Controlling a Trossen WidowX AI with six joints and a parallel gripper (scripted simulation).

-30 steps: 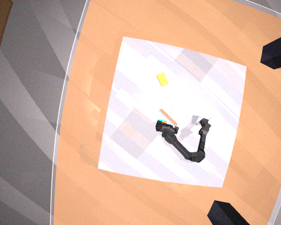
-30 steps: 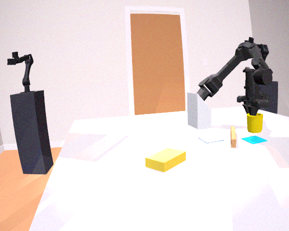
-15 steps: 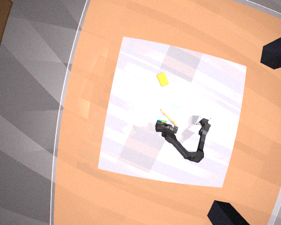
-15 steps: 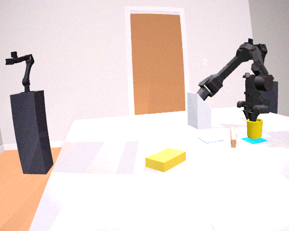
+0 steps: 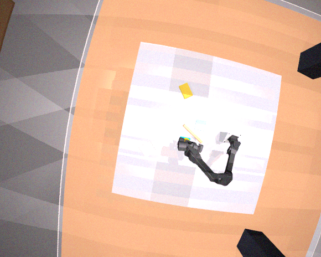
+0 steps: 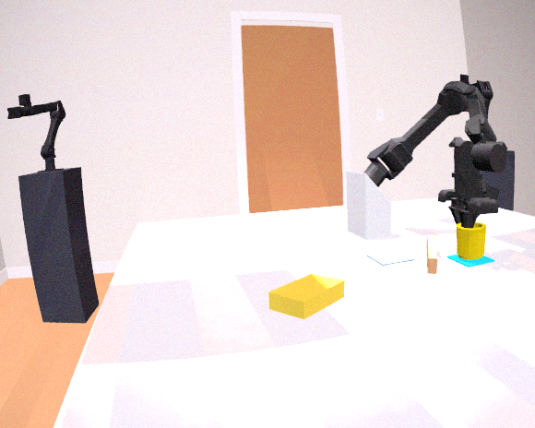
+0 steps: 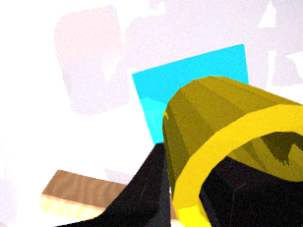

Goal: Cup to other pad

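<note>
My gripper tip is now 20 mm short of the yellow cup. The rest, counted from my gripper tip: cyan pad 50 mm below, 30 mm ahead; then thin wooden bar 80 mm to the right, 30 mm below, 10 mm behind.
</note>
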